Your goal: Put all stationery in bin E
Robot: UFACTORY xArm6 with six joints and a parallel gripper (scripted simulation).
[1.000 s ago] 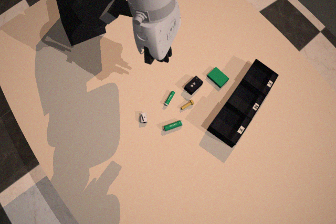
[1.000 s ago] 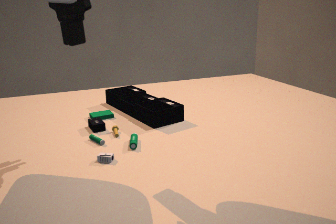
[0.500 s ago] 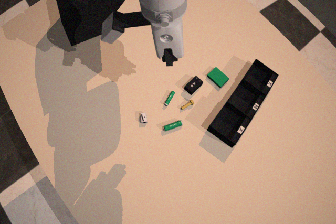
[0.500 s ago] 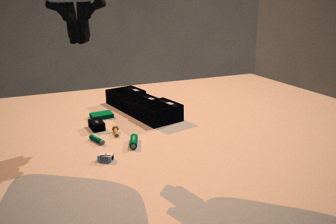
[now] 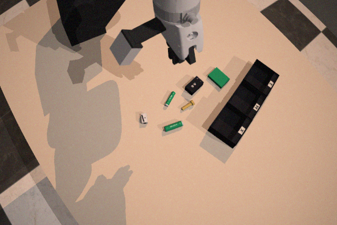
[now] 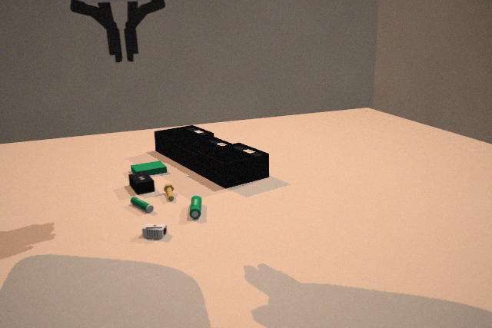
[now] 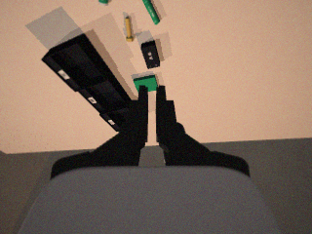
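Right now the black bin row is 15 cm ahead of my hand, 14 cm to the left of it and 20 cm below it. Also, from my hand: thin green battery 1 cm to the right, 21 cm below; then yellow bolt 5 cm ahead, 2 cm to the left, 21 cm below; then black 9 V battery 2 cm ahead, 7 cm to the left, 21 cm below.
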